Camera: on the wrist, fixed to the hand. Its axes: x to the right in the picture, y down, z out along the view.
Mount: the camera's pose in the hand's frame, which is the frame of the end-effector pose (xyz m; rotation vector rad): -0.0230 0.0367 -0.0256 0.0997 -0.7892 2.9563
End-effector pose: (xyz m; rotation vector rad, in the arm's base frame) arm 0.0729 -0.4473 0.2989 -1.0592 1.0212 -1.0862
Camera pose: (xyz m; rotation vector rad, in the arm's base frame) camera 0.0504 -0.4234 0.2608 0.7098 0.6655 1.5573
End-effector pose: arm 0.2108 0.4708 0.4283 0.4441 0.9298 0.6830
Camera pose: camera 0.1672 0.4822 0.4506 -1.5276 1.0875 -2.0771
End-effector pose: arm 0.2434 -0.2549 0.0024 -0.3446 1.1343 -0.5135
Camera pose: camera 0.2201 -0.2117 -0.0086 1.1813 -0.0944 1.9821
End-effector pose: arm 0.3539 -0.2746 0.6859 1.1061 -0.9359 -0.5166
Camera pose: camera 0.3600 -0.2295 0.7073 -1.2358 -2.0124 1.6539
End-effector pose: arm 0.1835 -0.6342 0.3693 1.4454 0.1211 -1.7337
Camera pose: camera 0.2260 -0.6307 0.3960 -0.2130 -1.5457 0.5234
